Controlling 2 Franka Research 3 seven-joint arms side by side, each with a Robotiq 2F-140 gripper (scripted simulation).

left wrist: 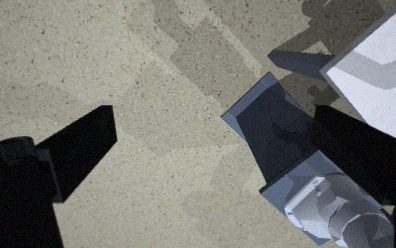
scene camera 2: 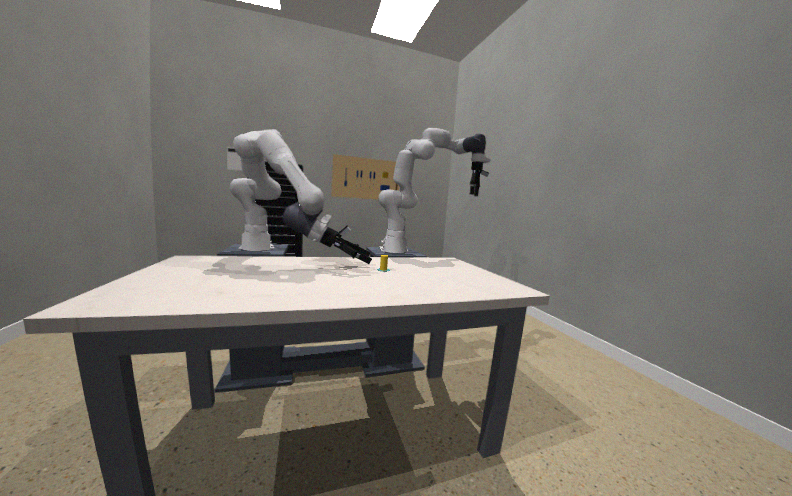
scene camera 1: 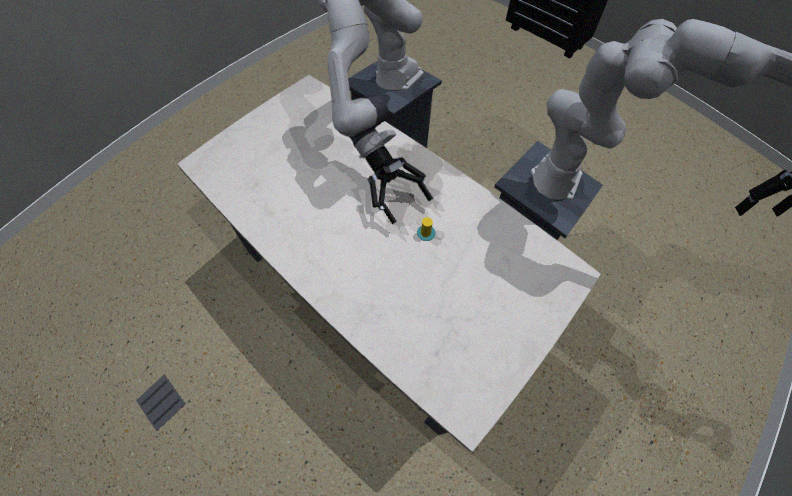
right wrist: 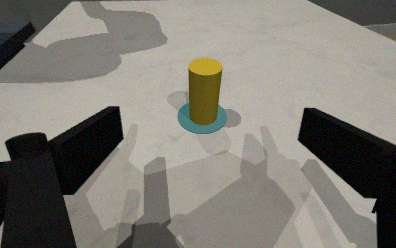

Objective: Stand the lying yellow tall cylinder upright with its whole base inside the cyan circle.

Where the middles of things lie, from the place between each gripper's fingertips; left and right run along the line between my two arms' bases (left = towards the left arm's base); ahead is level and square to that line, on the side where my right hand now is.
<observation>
My right gripper [scene camera 1: 413, 211] is now 10 mm short of the yellow cylinder [right wrist: 205, 74], 70 mm to the right of it and 20 mm above it. Also, from my right hand: cyan circle [right wrist: 183, 117] (10 mm ahead, 70 mm to the left, 60 mm below).
I see the yellow cylinder 50 cm ahead of my left hand, 75 cm to the right of it and 38 cm below it. From my left hand the other things lie so: cyan circle: 50 cm ahead, 75 cm to the right, 41 cm below.
</observation>
